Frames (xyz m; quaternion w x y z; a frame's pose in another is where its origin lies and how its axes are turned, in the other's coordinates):
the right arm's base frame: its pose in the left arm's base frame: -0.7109 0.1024 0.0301 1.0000 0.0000 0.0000 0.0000
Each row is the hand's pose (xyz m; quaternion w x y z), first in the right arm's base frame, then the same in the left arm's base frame.
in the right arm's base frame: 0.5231 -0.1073 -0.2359 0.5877 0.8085 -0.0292 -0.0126
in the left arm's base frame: -0.1878 -0.0049 -0.2058 0.5877 0.8085 -0.0292 -0.0126
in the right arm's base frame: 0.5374 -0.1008 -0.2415 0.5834 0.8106 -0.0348 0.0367
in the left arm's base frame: -0.1735 0.0016 -0.2114 0.5834 0.8106 -0.0348 0.0367
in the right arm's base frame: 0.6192 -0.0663 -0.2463 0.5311 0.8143 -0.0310 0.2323
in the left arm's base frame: -0.0917 0.0361 -0.2162 0.5311 0.8143 -0.0310 0.2323
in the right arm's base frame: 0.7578 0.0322 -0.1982 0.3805 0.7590 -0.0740 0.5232
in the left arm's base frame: 0.0469 0.1346 -0.1681 0.3805 0.7590 -0.0740 0.5232
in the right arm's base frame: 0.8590 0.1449 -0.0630 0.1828 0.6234 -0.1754 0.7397
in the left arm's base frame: 0.1481 0.2473 -0.0329 0.1828 0.6234 -0.1754 0.7397
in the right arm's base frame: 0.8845 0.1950 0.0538 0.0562 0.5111 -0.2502 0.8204
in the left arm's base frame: 0.1736 0.2974 0.0839 0.0562 0.5111 -0.2502 0.8204
